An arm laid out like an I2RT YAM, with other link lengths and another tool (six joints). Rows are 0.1 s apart.
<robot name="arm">
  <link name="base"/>
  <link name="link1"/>
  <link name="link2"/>
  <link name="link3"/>
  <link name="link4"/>
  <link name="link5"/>
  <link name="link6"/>
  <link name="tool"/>
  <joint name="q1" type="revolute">
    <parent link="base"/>
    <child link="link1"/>
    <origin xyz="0 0 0.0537" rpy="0 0 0"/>
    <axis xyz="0 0 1"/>
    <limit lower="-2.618" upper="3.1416"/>
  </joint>
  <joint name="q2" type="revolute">
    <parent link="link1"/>
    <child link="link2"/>
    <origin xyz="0.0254 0.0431 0.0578" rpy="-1.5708 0 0"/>
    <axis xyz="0 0 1"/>
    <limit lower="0" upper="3.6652"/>
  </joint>
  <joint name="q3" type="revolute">
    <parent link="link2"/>
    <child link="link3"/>
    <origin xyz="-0.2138 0 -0.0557" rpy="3.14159 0 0"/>
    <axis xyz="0 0 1"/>
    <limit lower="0" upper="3.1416"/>
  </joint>
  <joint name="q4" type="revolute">
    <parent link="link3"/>
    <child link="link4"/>
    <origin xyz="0.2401 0.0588 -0.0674" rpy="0 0 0"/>
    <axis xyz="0 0 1"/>
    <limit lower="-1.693" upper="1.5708"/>
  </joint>
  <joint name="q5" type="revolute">
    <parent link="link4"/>
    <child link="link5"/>
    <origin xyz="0.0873 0.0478 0.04" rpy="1.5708 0 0"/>
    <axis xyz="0 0 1"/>
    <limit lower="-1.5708" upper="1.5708"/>
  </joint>
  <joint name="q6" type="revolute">
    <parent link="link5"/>
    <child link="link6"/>
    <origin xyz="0.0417 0 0.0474" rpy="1.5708 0 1.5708"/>
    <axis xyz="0 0 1"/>
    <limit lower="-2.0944" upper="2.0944"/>
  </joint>
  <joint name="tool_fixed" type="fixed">
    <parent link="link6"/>
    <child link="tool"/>
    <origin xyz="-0.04 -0.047 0.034" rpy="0 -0.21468 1.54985"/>
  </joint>
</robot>
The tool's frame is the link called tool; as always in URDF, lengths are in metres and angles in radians.
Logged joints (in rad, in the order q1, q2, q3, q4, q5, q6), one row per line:
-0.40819 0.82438 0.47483 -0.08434 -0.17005 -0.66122
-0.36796 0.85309 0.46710 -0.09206 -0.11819 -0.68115
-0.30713 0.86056 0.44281 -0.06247 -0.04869 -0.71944
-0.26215 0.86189 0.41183 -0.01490 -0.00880 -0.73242
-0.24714 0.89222 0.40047 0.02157 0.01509 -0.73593
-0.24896 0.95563 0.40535 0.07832 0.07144 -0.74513
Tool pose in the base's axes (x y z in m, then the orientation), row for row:
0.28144 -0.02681 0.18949 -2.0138 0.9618 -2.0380
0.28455 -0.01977 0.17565 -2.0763 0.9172 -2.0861
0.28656 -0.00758 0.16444 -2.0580 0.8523 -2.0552
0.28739 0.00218 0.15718 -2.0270 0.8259 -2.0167
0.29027 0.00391 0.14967 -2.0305 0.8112 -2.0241
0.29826 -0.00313 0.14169 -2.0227 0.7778 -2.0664
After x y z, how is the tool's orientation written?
As angles about the fixed x, y, z axes (roll, pitch, yaw), in radians.
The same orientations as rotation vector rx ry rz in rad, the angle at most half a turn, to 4 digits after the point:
-0.4258 1.7935 -0.4639
-0.4593 1.8408 -0.4748
-0.5235 1.8449 -0.5191
-0.5570 1.8272 -0.5409
-0.5641 1.8349 -0.5541
-0.5467 1.8561 -0.6148

